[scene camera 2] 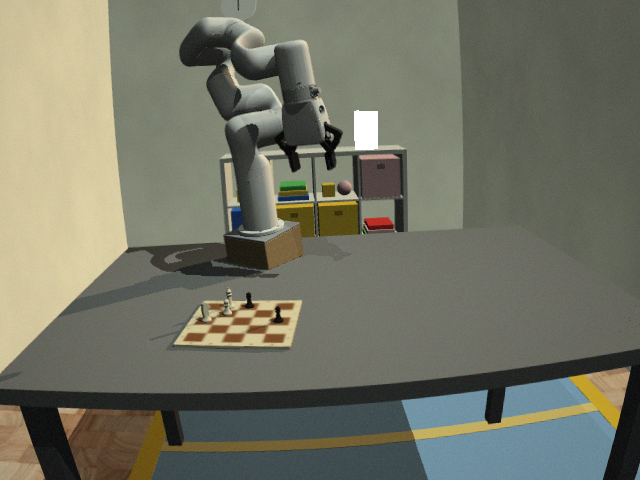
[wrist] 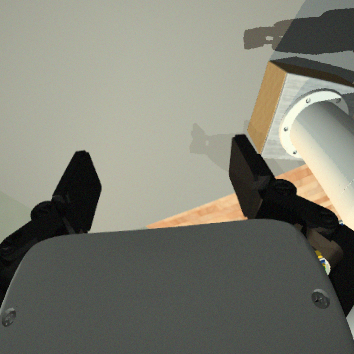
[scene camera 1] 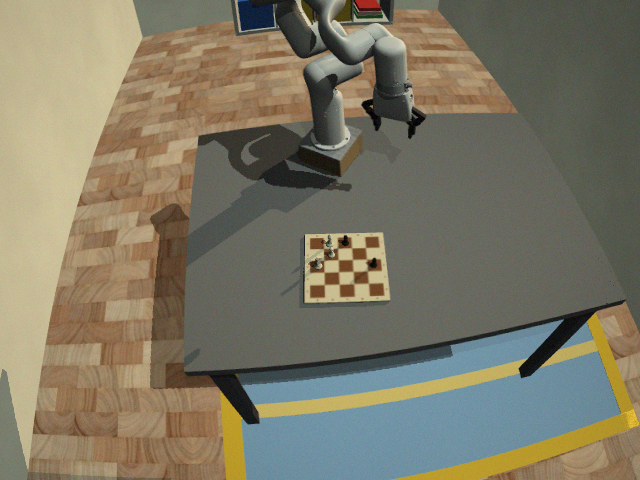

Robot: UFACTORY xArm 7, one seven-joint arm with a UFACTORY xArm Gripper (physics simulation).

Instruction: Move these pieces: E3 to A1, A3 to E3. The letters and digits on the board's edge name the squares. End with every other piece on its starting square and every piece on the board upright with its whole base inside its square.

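Where they show: gripper, fingertip midpoint: (scene camera 2: 313, 169) (wrist: 161, 161) (scene camera 1: 394, 131); arm's base, link origin: (scene camera 2: 261, 228) (wrist: 312, 124) (scene camera 1: 330, 137).
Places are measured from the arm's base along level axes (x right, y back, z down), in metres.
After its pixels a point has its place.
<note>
The chessboard (scene camera 1: 332, 291) {x 0.077, y -0.506, z 0.080 m} (scene camera 2: 254, 338) {x 0.000, y -0.516, z 0.080 m} lies on the table; its edge labels are too small to read. A white knight (scene camera 1: 317, 264) {x 0.105, y -0.429, z 0.062 m} (scene camera 2: 205, 313) {x 0.102, y -0.428, z 0.062 m} and a black pawn (scene camera 1: 373, 263) {x -0.042, y -0.446, z 0.068 m} (scene camera 2: 278, 315) {x -0.045, y -0.447, z 0.066 m} stand at opposite ends of the middle row, left and right in the scene views. In the row nearest the robot stand a taller white piece (scene camera 1: 329, 241) {x 0.062, y -0.360, z 0.063 m} (scene camera 2: 229, 298) {x 0.059, y -0.359, z 0.059 m} and another black pawn (scene camera 1: 345, 240) {x 0.018, y -0.361, z 0.065 m} (scene camera 2: 249, 300) {x 0.016, y -0.363, z 0.065 m}. A white pawn (scene camera 1: 331, 252) {x 0.062, y -0.396, z 0.064 m} (scene camera 2: 226, 308) {x 0.062, y -0.397, z 0.066 m} stands just in front of the taller white piece. All look upright. My gripper (scene camera 1: 394, 131) {x -0.139, y -0.209, z -0.179 m} (scene camera 2: 313, 166) {x -0.139, y -0.209, z -0.179 m} (wrist: 161, 161) {x -0.139, y -0.209, z -0.179 m} is open and empty, high above the table's back part, far from the board.
The arm's base block (scene camera 1: 351, 151) {x -0.060, y -0.046, z 0.030 m} (scene camera 2: 284, 248) {x -0.060, y -0.045, z 0.047 m} (wrist: 268, 107) {x -0.055, y -0.051, z 0.029 m} stands on the table (scene camera 1: 465, 232) {x -0.344, y -0.376, z 0.086 m} (scene camera 2: 439, 310) {x -0.368, y -0.438, z 0.087 m} behind the board. A shelf unit (scene camera 2: 403, 191) with boxes stands behind the table. The arm's shadow falls over the table's back left.
</note>
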